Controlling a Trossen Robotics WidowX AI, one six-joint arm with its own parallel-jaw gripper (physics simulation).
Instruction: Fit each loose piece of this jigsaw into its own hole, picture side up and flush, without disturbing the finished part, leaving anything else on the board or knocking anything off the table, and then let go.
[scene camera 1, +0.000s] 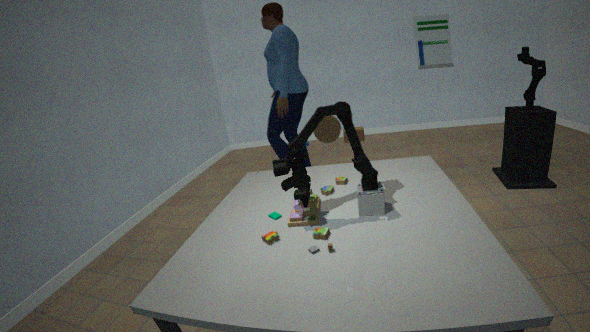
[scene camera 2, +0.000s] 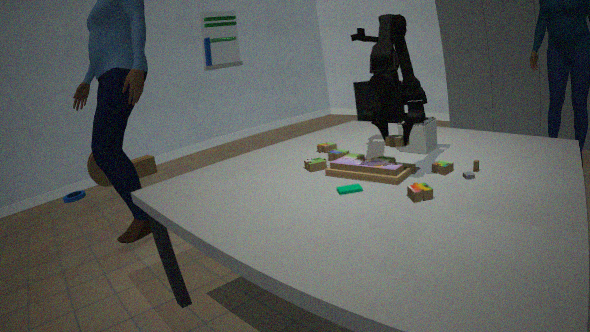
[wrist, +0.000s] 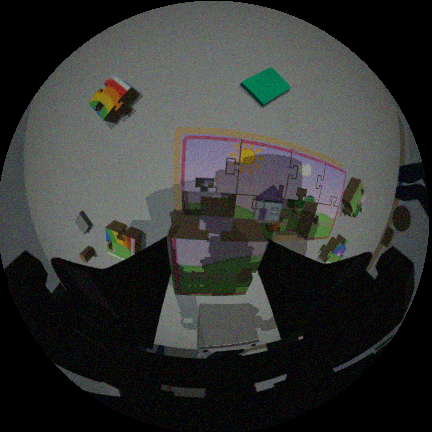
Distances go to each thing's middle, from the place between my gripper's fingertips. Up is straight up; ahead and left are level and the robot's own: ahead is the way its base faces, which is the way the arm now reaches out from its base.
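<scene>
Jigsaw board (scene camera 2: 408, 168): my gripper is 40 mm short of it, 70 mm above it and 70 mm to the left of it. Flat green tile (wrist: 265, 85), counted from my hand: 20 mm to the right, 180 mm ahead, 80 mm below.
</scene>
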